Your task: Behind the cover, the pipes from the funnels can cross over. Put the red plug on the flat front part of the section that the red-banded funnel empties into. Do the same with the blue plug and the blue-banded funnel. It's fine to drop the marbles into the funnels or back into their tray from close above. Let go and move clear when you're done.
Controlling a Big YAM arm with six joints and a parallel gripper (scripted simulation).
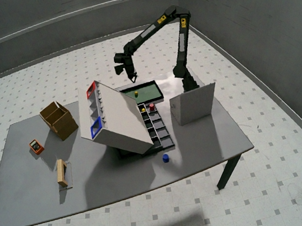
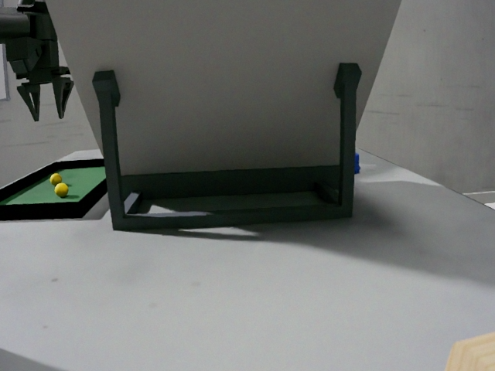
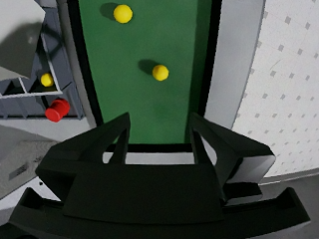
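The green marble tray is 1 cm ahead of my hand, 2 cm to the left of it and 14 cm below it. From my hand the other things lie so: white sloped cover 10 cm ahead, 36 cm to the left, 6 cm above.
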